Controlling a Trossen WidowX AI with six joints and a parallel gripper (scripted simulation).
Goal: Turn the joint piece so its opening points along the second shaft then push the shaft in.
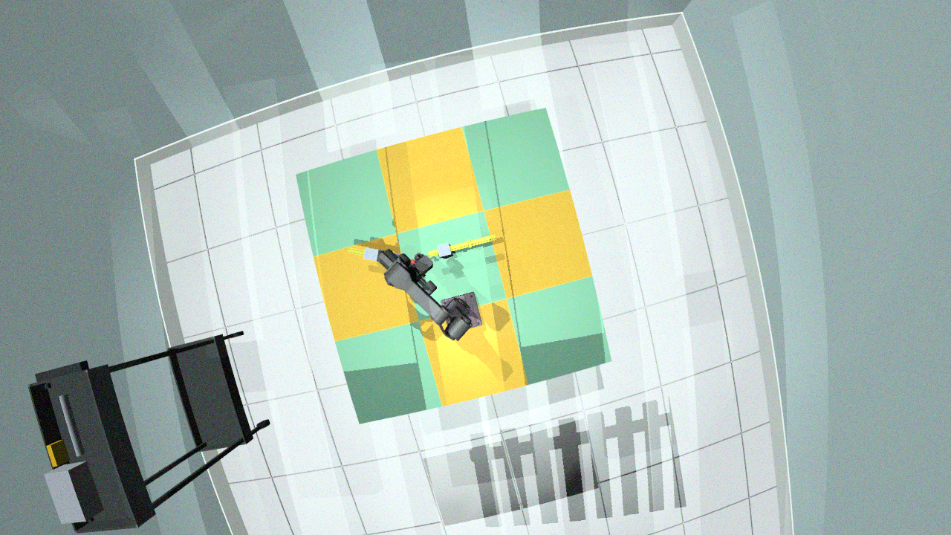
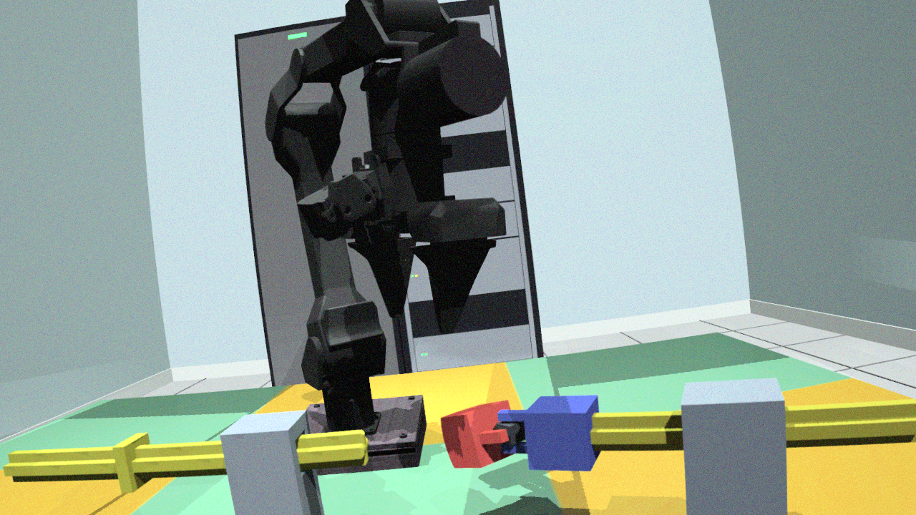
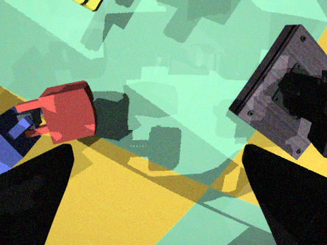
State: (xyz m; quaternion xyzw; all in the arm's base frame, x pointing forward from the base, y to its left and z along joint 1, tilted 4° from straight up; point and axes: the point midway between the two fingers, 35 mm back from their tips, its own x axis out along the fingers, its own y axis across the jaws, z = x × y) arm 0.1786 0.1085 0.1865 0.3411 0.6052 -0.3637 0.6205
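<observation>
The red square joint piece is 60 mm ahead of my gripper tip, 40 mm to the left of it and 80 mm below it.
</observation>
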